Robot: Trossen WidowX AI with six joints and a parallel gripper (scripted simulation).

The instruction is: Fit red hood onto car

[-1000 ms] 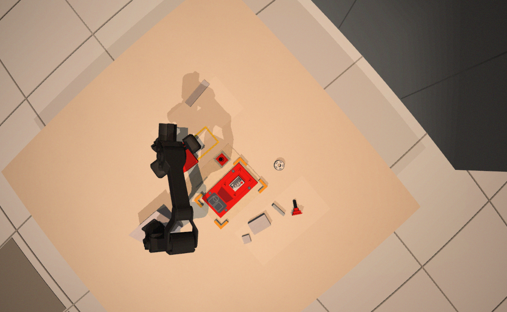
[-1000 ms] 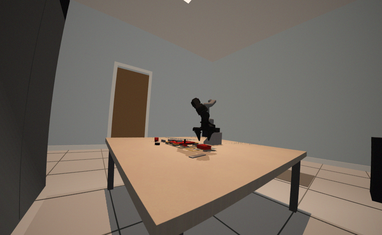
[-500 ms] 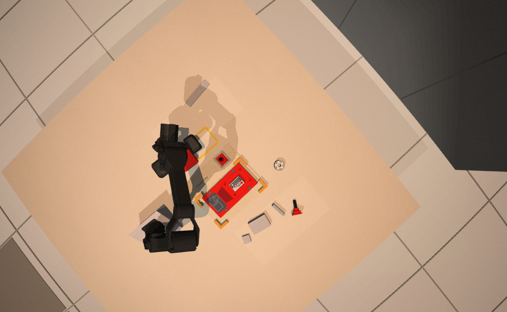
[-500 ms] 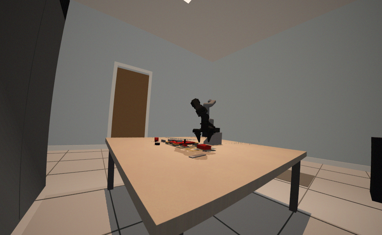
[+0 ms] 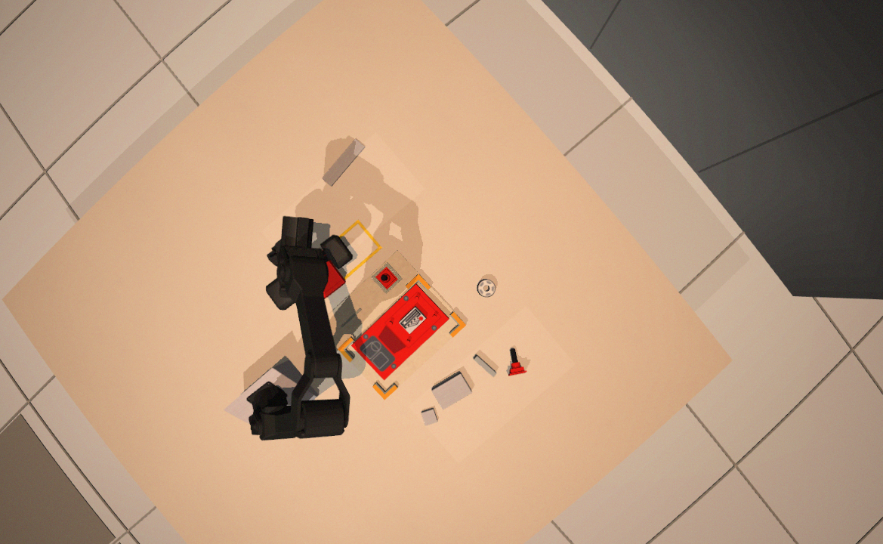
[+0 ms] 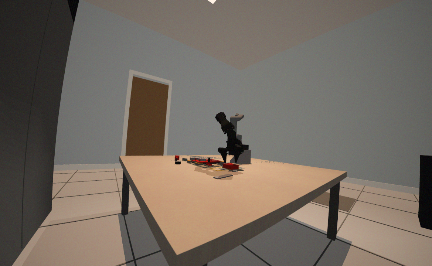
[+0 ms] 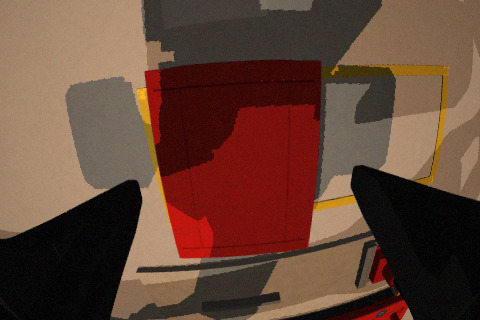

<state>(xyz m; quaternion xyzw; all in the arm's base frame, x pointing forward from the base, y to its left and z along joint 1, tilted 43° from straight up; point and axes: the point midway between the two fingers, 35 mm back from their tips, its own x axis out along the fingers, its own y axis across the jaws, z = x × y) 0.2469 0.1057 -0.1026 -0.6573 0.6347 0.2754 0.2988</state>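
Now: gripper tip 20 mm above the red hood. Round my gripper tip: grey engine block 100 mm ahead, 200 mm to the right, 10 mm below; grey bar 190 mm ahead, 170 mm to the left, 30 mm below.
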